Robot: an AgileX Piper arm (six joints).
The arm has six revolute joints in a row. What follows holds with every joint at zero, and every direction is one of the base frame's. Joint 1 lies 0.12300 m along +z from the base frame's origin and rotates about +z. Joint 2 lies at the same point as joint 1 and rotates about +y. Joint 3 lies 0.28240 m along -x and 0.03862 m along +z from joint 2 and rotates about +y. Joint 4 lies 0.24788 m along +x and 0.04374 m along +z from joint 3 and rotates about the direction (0.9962, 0, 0.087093). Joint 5 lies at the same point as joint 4 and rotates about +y. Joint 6 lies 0.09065 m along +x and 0.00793 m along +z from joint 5 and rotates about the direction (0.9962, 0, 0.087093). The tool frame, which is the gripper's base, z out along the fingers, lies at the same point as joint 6; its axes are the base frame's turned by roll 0.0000, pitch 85.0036 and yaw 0.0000 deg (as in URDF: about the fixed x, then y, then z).
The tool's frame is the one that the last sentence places.
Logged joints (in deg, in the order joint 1, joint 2, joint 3, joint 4, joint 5, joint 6), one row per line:
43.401, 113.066, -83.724, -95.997, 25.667, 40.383
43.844, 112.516, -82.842, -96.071, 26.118, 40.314
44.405, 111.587, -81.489, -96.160, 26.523, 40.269
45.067, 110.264, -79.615, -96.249, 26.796, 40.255
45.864, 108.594, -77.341, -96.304, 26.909, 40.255
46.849, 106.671, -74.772, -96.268, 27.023, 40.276
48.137, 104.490, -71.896, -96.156, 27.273, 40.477
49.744, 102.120, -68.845, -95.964, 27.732, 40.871
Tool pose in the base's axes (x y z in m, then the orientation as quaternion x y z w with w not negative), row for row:
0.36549, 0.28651, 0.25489, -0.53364, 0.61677, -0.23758, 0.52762
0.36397, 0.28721, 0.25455, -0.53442, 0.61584, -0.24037, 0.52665
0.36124, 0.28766, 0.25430, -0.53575, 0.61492, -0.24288, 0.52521
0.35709, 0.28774, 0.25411, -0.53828, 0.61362, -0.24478, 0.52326
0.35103, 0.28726, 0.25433, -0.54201, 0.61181, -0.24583, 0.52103
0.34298, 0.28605, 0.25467, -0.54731, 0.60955, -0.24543, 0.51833
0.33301, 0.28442, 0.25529, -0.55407, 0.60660, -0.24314, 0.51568
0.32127, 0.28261, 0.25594, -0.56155, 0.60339, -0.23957, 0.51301
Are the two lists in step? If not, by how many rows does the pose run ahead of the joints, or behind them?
The pose runs 2 rows behind the joints: the pose in row i belongs to the joints in row i - 2.
